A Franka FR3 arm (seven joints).
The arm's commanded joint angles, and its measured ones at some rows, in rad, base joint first. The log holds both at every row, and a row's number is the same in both.
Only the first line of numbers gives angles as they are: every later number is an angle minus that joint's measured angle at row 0.
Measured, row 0:
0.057, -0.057, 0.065, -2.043, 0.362, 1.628, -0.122
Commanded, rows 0 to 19:
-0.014, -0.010, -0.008, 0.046, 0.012, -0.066, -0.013
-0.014, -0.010, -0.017, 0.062, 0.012, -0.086, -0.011
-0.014, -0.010, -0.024, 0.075, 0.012, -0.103, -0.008
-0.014, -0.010, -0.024, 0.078, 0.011, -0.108, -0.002
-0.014, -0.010, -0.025, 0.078, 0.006, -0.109, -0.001
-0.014, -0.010, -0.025, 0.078, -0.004, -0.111, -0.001
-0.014, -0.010, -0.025, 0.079, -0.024, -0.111, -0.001
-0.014, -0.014, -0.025, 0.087, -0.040, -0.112, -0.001
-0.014, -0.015, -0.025, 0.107, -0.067, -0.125, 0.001
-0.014, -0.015, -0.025, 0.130, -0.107, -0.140, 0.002
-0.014, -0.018, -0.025, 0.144, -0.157, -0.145, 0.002
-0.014, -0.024, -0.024, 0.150, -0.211, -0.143, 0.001
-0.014, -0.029, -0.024, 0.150, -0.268, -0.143, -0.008
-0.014, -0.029, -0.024, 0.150, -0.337, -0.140, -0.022
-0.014, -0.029, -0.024, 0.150, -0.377, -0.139, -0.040
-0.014, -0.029, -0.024, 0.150, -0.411, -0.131, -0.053
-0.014, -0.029, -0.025, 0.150, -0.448, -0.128, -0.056
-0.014, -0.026, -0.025, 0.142, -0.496, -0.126, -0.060
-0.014, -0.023, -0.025, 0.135, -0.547, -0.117, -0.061
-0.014, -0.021, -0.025, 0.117, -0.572, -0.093, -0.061
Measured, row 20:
-0.002, -0.023, -0.033, 0.141, -0.481, -0.120, -0.039
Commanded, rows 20 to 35:
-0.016, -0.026, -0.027, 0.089, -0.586, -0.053, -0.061
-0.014, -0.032, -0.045, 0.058, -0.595, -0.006, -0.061
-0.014, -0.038, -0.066, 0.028, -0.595, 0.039, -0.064
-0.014, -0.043, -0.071, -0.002, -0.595, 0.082, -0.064
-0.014, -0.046, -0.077, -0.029, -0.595, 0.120, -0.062
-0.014, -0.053, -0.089, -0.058, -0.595, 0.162, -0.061
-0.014, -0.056, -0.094, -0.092, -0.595, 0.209, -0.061
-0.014, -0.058, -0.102, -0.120, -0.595, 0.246, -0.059
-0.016, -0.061, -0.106, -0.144, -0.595, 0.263, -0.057
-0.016, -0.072, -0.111, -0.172, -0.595, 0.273, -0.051
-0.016, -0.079, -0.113, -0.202, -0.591, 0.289, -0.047
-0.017, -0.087, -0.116, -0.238, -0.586, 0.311, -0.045
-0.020, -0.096, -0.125, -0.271, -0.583, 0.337, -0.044
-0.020, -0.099, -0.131, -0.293, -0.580, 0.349, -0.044
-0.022, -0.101, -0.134, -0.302, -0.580, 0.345, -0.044
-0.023, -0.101, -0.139, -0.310, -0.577, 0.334, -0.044
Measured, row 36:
-0.012, -0.051, -0.126, -0.222, -0.582, 0.309, -0.048
